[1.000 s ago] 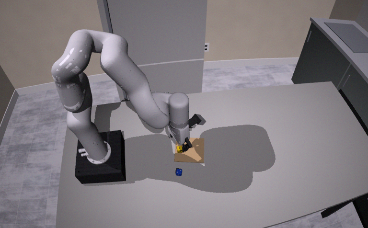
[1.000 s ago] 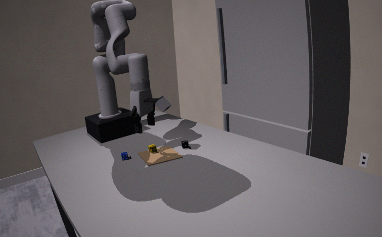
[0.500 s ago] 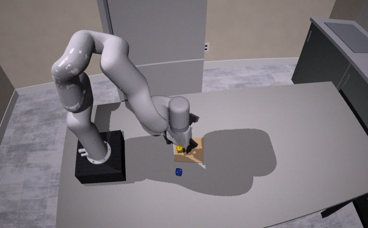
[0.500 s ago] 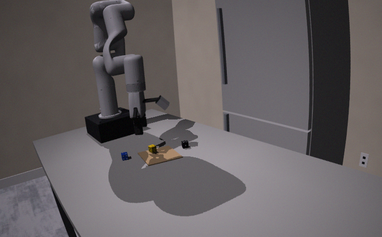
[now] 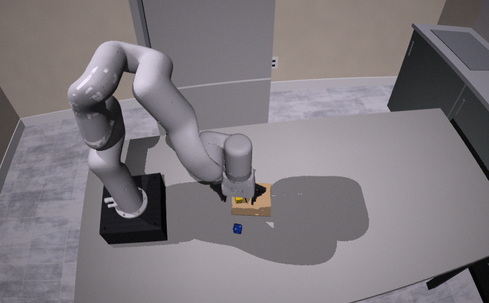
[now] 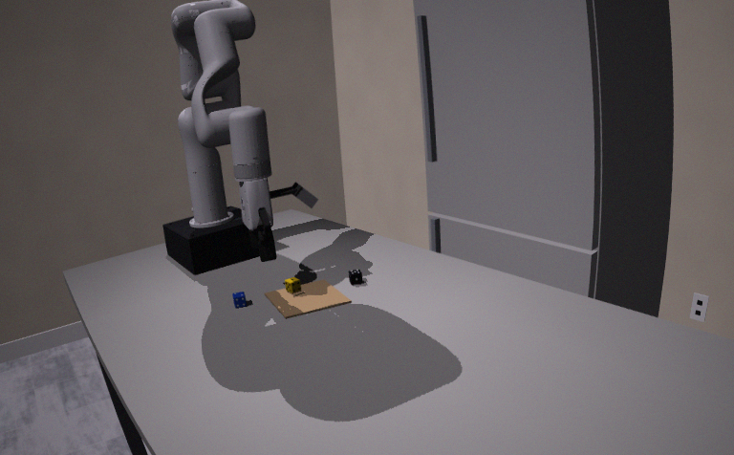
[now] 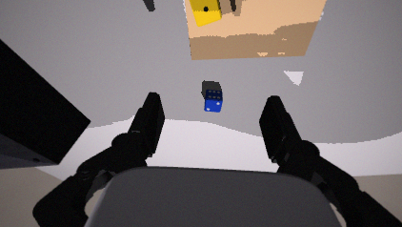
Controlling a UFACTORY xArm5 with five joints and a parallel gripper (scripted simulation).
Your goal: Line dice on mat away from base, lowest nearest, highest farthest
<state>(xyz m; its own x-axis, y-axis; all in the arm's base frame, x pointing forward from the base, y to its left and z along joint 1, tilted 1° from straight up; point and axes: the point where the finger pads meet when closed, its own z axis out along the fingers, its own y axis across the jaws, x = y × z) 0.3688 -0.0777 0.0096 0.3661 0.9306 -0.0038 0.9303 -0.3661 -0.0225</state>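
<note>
The blue die lies 20 mm behind my hand, 60 mm to the right of it and 100 mm below it. Round my hand: black die (80 mm ahead, 170 mm to the left, 100 mm below); mat (60 mm ahead, 50 mm to the left, 110 mm below); yellow die (10 mm ahead, 60 mm to the left, 90 mm below).
</note>
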